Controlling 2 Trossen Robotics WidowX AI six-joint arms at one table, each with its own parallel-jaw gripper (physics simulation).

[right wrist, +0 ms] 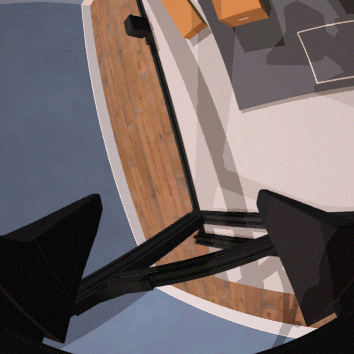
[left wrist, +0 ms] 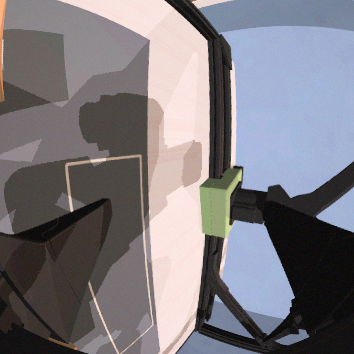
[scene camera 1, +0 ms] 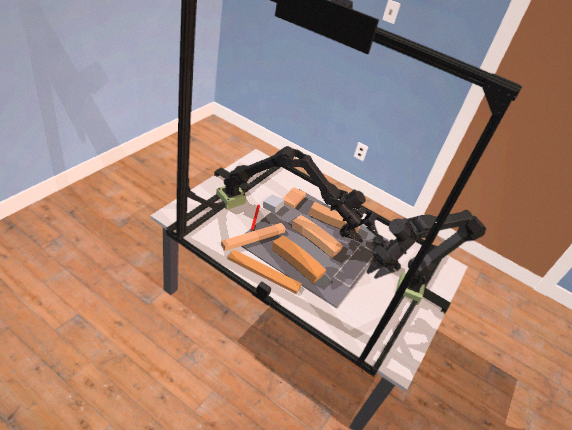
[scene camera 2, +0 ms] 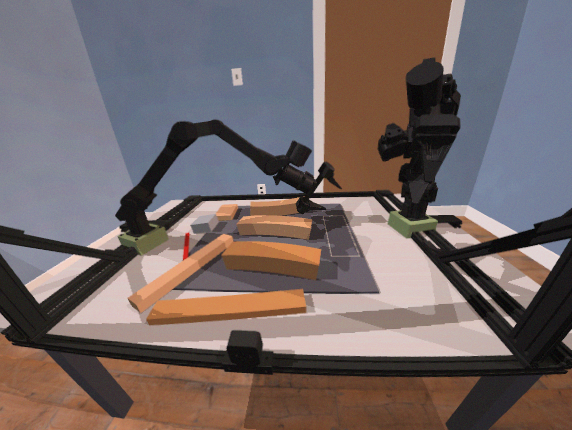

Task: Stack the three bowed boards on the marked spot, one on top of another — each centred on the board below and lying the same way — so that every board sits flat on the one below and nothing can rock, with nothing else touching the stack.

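Frame: origin at the left arm's base, x ahead, y left, z up, level; metres.
Where they show: left gripper, between the fingertips: [left wrist: 189, 208] [scene camera 1: 370, 238] [scene camera 2: 333, 199]; right gripper, between the fingertips: [right wrist: 180, 199] [scene camera 1: 370, 275] [scene camera 2: 421, 194]; left arm's base, origin of its link: [scene camera 1: 231, 191] [scene camera 2: 141, 231]; right arm's base, origin of its link: [left wrist: 234, 202] [scene camera 1: 412, 284] [scene camera 2: 413, 215].
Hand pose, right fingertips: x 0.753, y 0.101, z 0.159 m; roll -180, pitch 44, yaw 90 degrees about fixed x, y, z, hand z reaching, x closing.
Observation:
Each offset is from my right fingertips to the top centre of the thing.
Three bowed orange boards lie apart on the dark mat: a back one {dx -0.421, dy +0.249, dz -0.151 m} [scene camera 1: 326, 215] [scene camera 2: 272, 208], a middle one {dx -0.369, dy +0.098, dz -0.153 m} [scene camera 1: 315, 234] [scene camera 2: 275, 227] and a thick front one {dx -0.300, dy -0.058, dz -0.151 m} [scene camera 1: 299, 259] [scene camera 2: 272, 257] [right wrist: 242, 14]. The marked spot [scene camera 1: 342, 281] [scene camera 2: 328, 237] [left wrist: 146, 240] [right wrist: 308, 57] is a thin pale rectangle on the mat's right part, with no board on it. My left gripper [scene camera 1: 369, 235] [scene camera 2: 333, 198] [left wrist: 189, 208] is open and empty, low at the back right; its lower finger overlaps the back board's right end in scene camera 2. My right gripper [scene camera 1: 384, 271] [right wrist: 180, 199] is open and empty, right of the mat.
A long narrow bar {dx -0.494, dy -0.142, dz -0.179 m} [scene camera 1: 254, 236] [scene camera 2: 182, 272] lies slanted at the left; another long piece {dx -0.321, dy -0.206, dz -0.191 m} [scene camera 1: 265, 271] [scene camera 2: 227, 307] [right wrist: 185, 19] lies in front. A grey block {dx -0.629, dy +0.053, dz -0.165 m} [scene camera 1: 273, 203] [scene camera 2: 204, 223], a short orange block {dx -0.629, dy +0.173, dz -0.183 m} [scene camera 1: 295, 197] [scene camera 2: 227, 212] and a red stick {dx -0.603, dy -0.062, dz -0.196 m} [scene camera 1: 255, 218] [scene camera 2: 186, 246] lie toward the left.

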